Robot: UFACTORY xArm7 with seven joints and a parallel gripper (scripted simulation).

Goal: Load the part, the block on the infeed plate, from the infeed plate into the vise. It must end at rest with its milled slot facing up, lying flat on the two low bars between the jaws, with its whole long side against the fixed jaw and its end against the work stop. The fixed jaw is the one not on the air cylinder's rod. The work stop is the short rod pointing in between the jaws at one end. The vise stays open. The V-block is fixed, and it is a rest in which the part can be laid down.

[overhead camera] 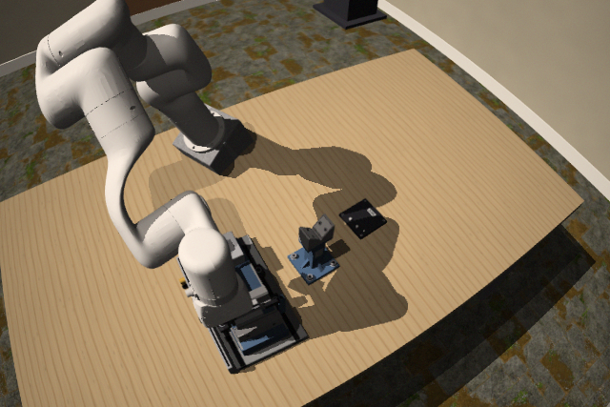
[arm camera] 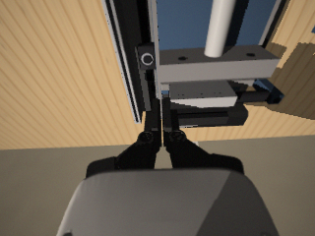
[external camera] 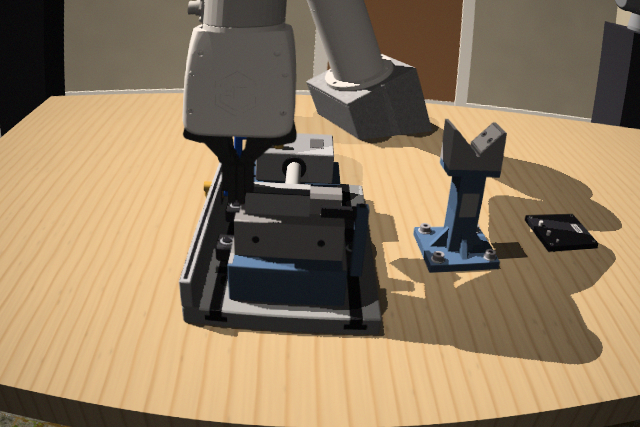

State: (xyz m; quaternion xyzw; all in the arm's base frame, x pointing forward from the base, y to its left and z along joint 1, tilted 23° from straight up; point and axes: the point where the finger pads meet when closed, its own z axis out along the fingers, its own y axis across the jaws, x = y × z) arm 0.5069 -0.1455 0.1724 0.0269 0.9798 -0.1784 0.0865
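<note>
The fixed jaw lies 30 mm ahead of my hand, 50 mm to the left of it and 40 mm below it. From my hand the other things lie so: work stop: 10 mm ahead, 100 mm to the left, 30 mm below; part: 40 mm to the left, 20 mm below; moving jaw: 30 mm behind, 50 mm to the left, 40 mm below.
</note>
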